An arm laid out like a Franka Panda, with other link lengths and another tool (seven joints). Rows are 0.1 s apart.
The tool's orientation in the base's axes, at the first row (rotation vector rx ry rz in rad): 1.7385 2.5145 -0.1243
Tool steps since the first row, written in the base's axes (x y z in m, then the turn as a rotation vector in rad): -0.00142 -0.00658 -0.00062 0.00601 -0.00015 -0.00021; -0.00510 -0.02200 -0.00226 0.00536 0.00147 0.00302; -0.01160 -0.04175 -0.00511 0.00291 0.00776 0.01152; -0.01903 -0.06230 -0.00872 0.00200 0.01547 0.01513; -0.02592 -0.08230 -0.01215 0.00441 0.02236 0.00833
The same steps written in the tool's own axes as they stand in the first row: -0.00554 -0.00363 0.00133 -0.00223 0.00558 0.00035; -0.01839 -0.01247 0.00463 -0.00086 0.00547 -0.00305; -0.03413 -0.02545 0.00956 0.00488 0.00522 -0.01226; -0.05020 -0.03956 0.01531 0.01195 0.00701 -0.01674; -0.06596 -0.05298 0.02084 0.01828 0.01183 -0.01071
